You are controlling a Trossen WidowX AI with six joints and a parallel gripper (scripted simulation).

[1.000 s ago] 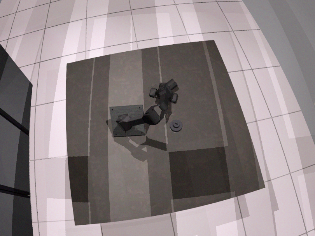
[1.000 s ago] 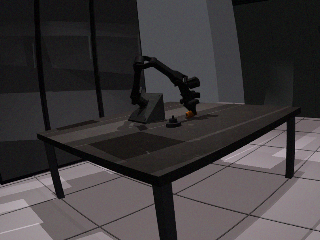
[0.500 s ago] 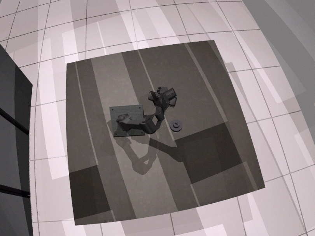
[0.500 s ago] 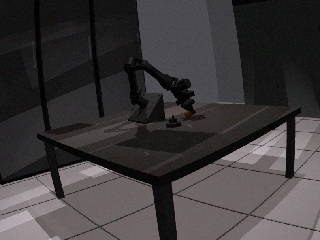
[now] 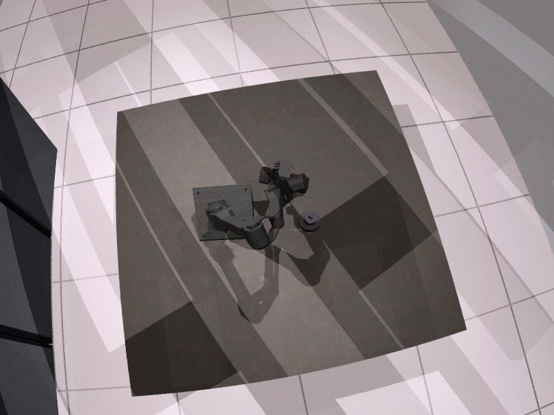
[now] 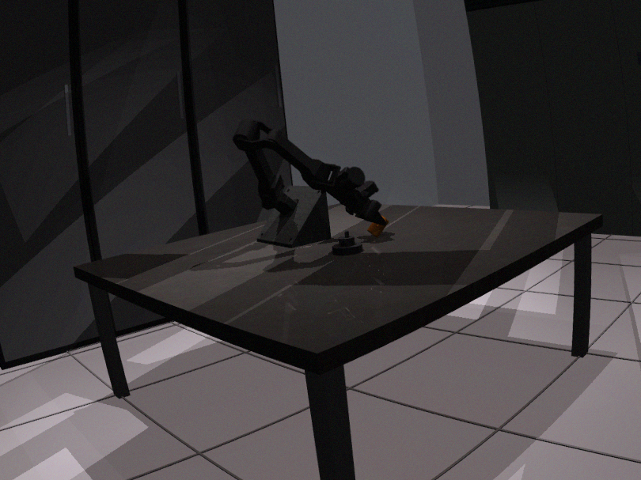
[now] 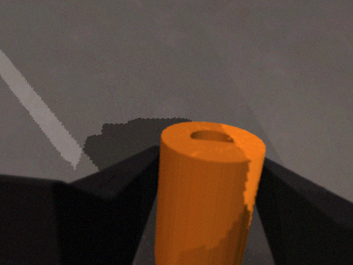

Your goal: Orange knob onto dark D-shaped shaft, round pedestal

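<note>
The pedestal is 50 mm ahead of my gripper tip, 200 mm to the right of it and 10 mm below it. Round my gripper tip: orange knob: 10 mm behind, 20 mm to the right.
</note>
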